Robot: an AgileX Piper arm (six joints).
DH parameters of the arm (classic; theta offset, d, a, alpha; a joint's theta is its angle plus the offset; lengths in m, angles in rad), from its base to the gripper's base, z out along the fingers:
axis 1: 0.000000 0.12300 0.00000 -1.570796
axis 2: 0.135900 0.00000 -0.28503 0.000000
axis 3: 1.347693 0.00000 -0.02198 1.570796
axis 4: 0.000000 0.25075 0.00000 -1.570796
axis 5: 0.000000 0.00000 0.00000 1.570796
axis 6: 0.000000 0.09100 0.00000 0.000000
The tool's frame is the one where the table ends.
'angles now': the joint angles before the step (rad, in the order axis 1, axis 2, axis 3, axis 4, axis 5, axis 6). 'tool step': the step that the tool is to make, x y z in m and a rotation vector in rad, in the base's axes. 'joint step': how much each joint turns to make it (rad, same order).
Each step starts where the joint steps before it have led.
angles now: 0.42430 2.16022 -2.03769 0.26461 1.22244 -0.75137
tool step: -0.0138 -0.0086 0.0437 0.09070 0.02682 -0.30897
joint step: 0.00006 -0.09638 0.00025 -0.02658 0.00267 0.34145
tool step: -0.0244 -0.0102 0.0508 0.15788 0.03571 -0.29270
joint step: -0.00002 -0.12252 0.01119 0.00902 0.00131 0.33877
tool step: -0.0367 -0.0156 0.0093 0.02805 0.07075 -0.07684
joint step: 0.00000 -0.15197 0.18324 0.01079 -0.00009 0.09259
